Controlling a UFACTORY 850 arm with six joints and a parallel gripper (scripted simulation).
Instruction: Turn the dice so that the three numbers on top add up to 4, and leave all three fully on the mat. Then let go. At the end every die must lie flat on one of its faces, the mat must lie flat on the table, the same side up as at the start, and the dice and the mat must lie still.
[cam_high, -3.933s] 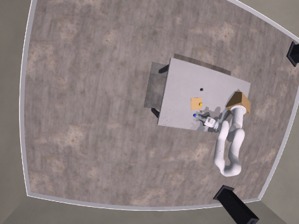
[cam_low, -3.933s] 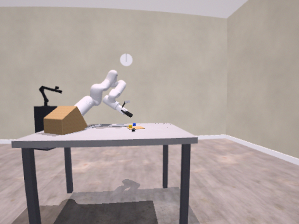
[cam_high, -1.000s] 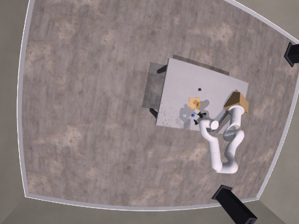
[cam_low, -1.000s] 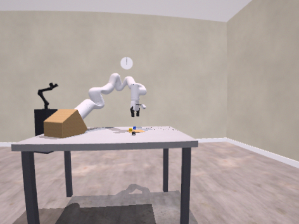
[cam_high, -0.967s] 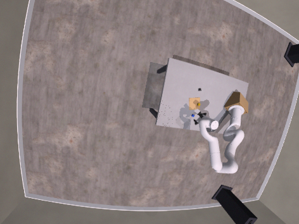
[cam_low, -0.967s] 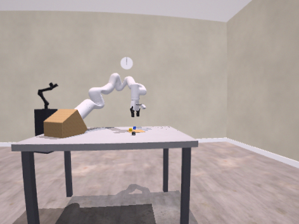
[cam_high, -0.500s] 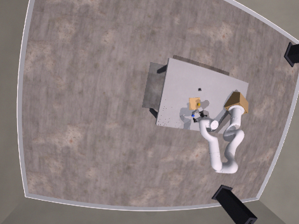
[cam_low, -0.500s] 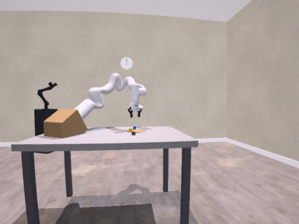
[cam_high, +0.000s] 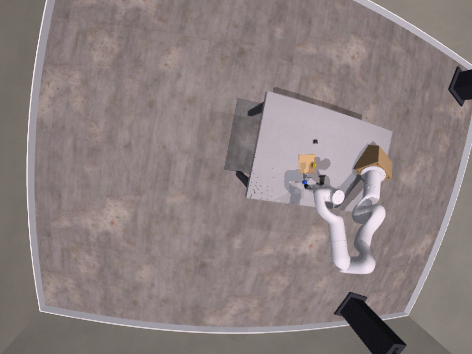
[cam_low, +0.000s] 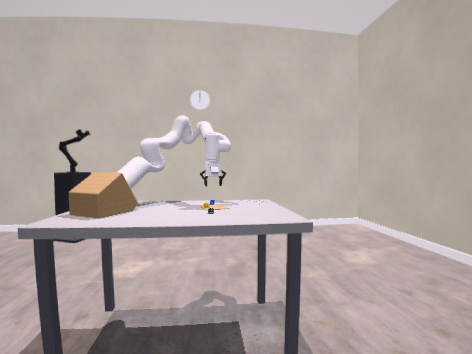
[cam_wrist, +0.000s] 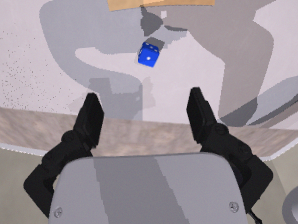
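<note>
Right now my hand is 10 mm past the blue die and 110 mm above it. Round my hand: yellow die 150 mm to the right, 110 mm below; then tan mat 40 mm ahead, 130 mm to the right, 120 mm below; then black die 70 mm ahead, 300 mm to the right, 110 mm below.
</note>
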